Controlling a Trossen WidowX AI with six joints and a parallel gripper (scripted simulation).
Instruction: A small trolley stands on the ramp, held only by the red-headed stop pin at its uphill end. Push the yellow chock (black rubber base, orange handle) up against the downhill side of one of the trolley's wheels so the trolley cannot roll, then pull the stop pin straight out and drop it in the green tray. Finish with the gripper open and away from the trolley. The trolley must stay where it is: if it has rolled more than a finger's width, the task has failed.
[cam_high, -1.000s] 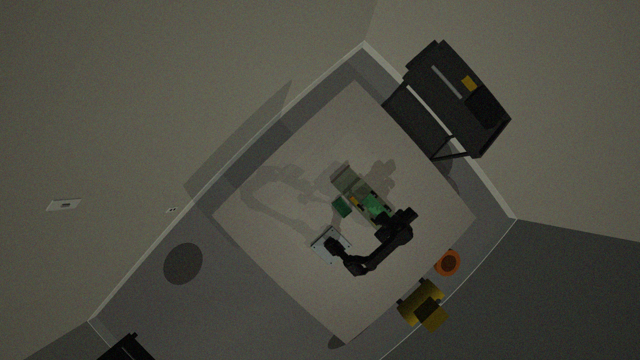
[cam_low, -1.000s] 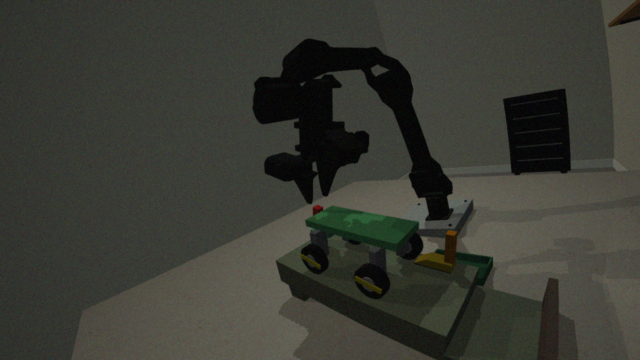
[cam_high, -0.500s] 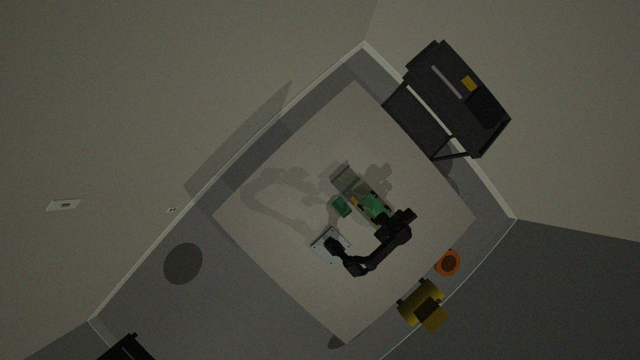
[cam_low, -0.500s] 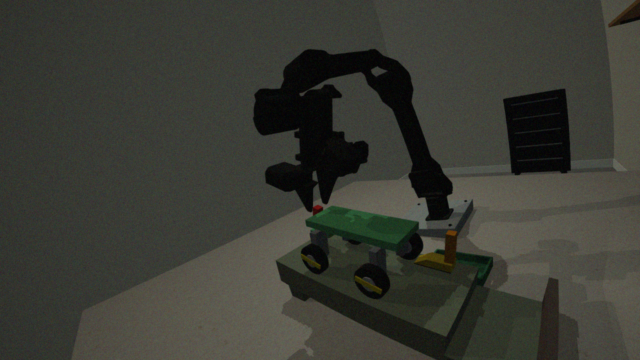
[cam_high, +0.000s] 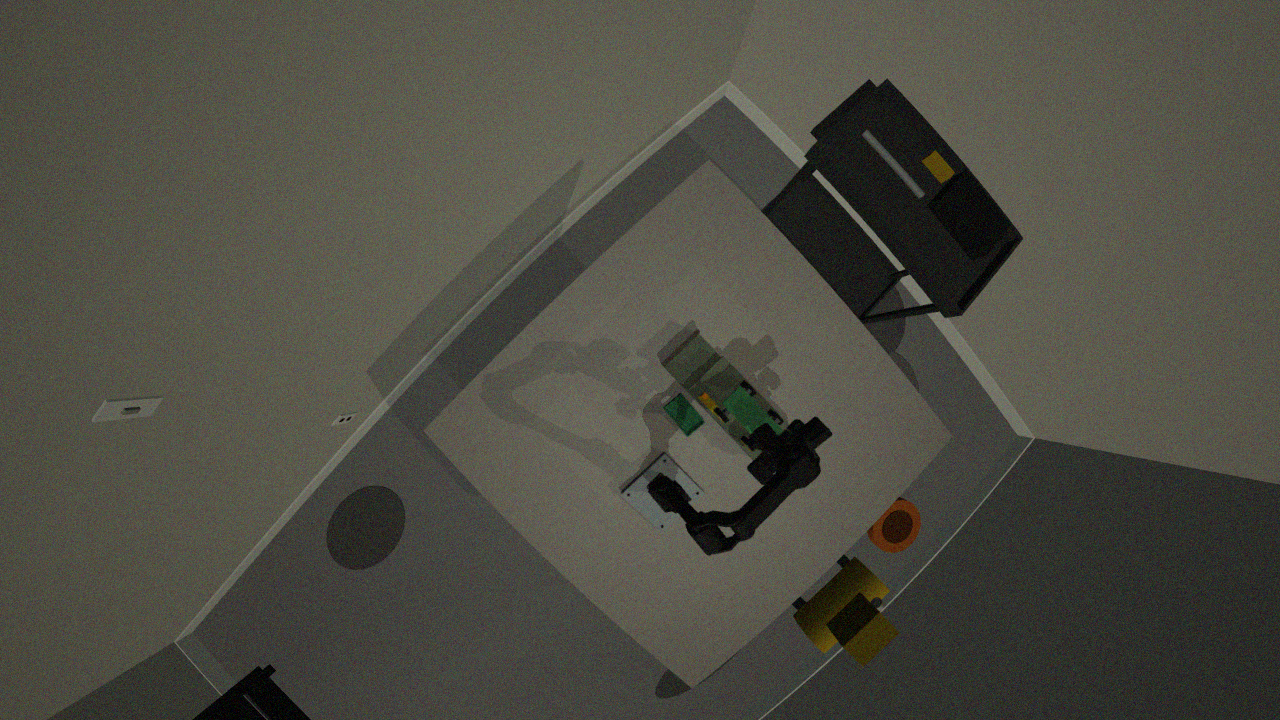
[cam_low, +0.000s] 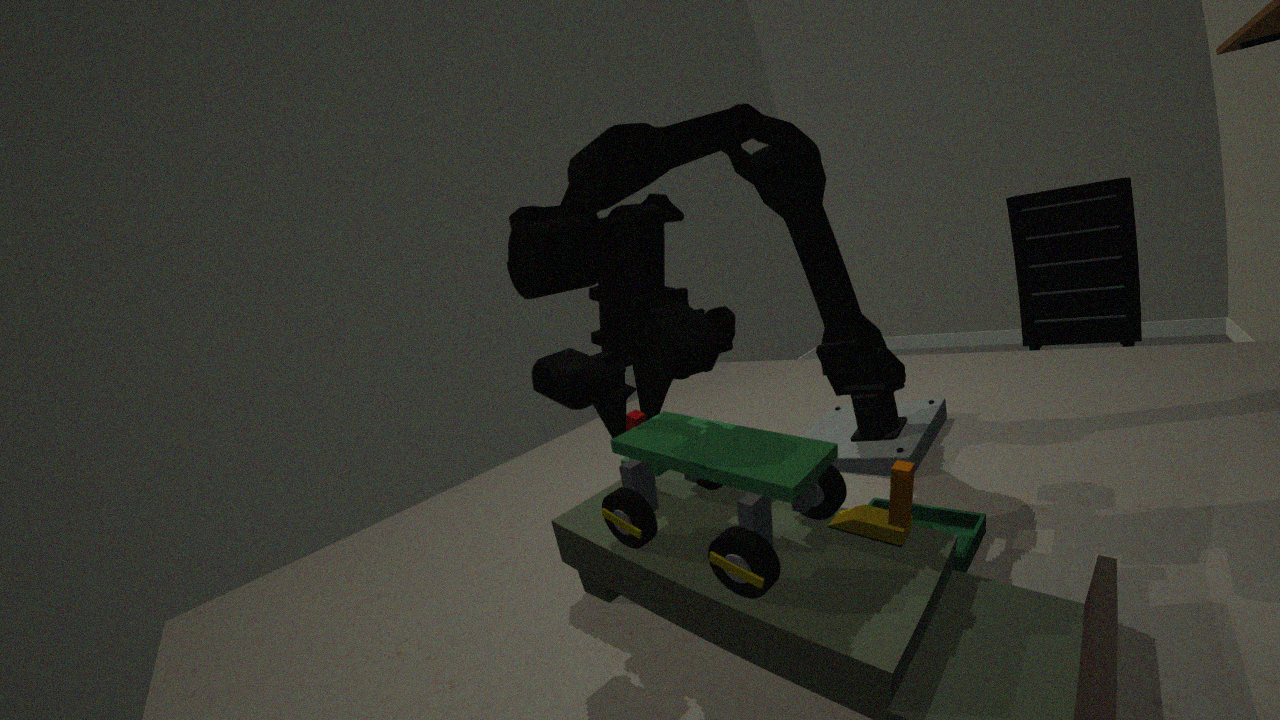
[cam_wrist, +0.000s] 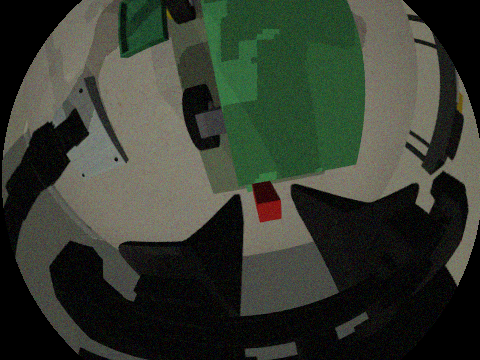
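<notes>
Now: gripper tip 2 cm above the red-headed stop pin. Also, from my gripper tip: trolley: 11 cm to the left, 4 cm below, 2 cm ahead; yellow chock: 22 cm to the left, 7 cm below, 2 cm behind; green tray: 23 cm to the left, 16 cm below, 10 cm behind.
</notes>
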